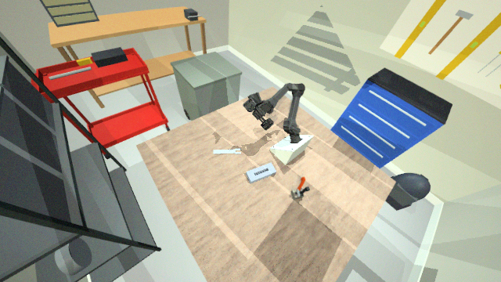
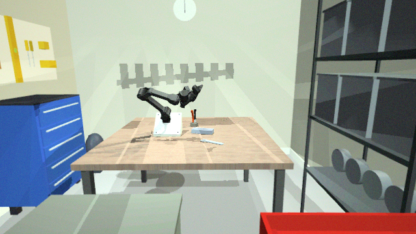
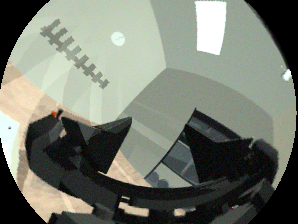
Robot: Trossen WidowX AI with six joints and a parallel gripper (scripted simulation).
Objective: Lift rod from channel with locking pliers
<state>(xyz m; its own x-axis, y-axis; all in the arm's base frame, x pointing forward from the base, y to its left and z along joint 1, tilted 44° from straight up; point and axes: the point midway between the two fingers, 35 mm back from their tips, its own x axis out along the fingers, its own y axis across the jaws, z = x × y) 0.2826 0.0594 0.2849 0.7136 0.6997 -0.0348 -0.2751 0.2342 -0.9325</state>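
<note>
My gripper tip is 6 cm past the grey holster, 36 cm to the right of it and 39 cm above it. From my gripper tip the other things lie so: flat silver wrench: 5 cm ahead, 13 cm to the right, 39 cm below; then light blue channel block: 1 cm ahead, 12 cm to the left, 38 cm below.
</note>
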